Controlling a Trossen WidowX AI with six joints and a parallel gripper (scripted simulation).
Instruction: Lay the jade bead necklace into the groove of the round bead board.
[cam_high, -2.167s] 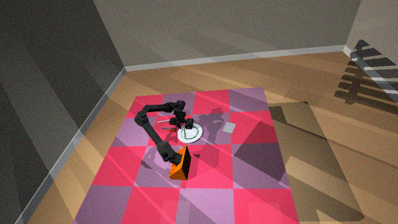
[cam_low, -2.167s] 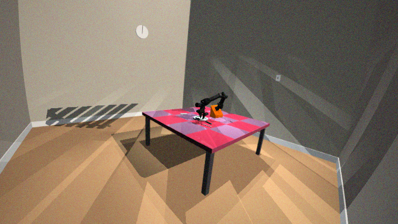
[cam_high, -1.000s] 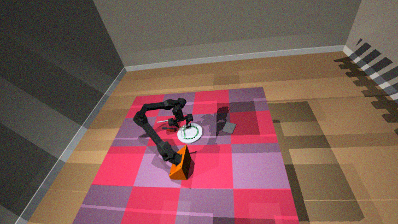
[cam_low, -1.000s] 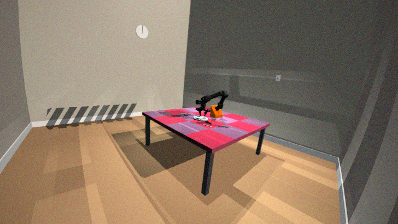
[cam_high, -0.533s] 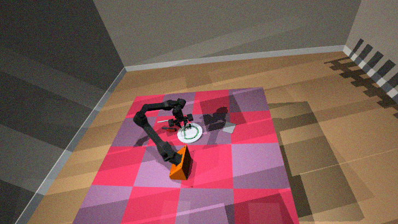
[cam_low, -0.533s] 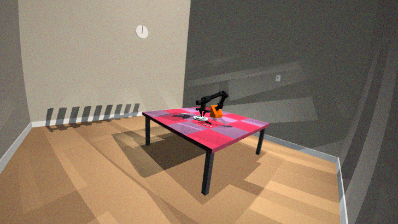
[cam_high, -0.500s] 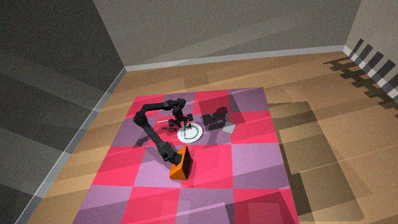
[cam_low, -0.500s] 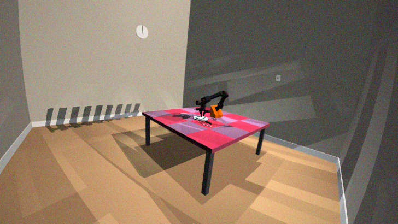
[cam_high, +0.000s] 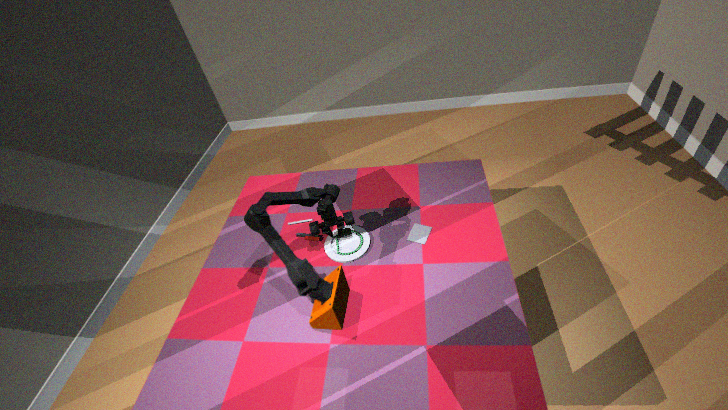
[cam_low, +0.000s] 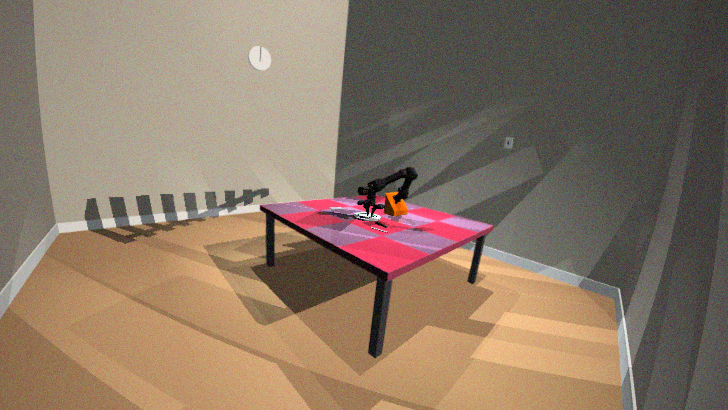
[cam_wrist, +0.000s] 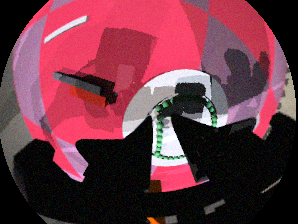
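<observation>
Right now my gripper tip is 3 cm past the round white bead board, 5 cm to the left of it and 1 cm above it. From my gripper tip the other things lie so: red-handled tool: 2 cm ahead, 13 cm to the left, 2 cm below; flat grey pad: 36 cm to the right, 2 cm below; thin white rod: 12 cm ahead, 20 cm to the left, 2 cm below.
</observation>
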